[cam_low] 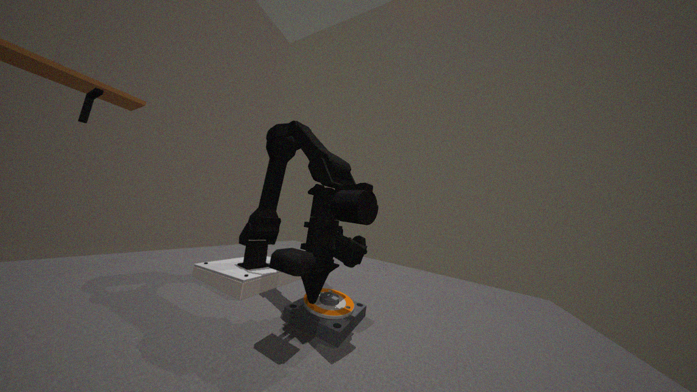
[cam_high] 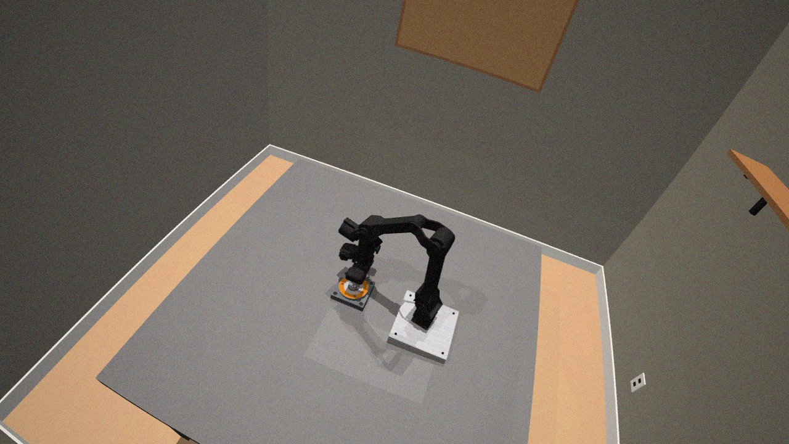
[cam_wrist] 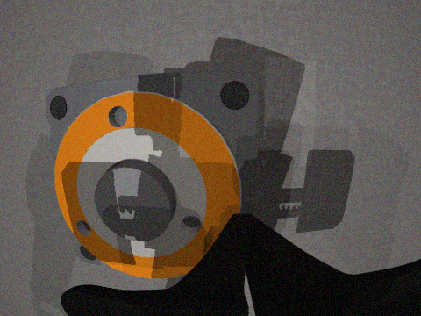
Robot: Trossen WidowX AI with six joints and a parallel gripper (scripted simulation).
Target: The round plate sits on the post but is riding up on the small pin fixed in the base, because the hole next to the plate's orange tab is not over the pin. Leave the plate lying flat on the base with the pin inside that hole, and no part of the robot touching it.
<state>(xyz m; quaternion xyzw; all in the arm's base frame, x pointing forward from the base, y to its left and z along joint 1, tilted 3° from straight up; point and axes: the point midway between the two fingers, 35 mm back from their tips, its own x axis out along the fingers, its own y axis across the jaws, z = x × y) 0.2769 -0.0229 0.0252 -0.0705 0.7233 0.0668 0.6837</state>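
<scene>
Now: gripper tip 5 cm to the right of the dark base and 2 cm above it.
</scene>
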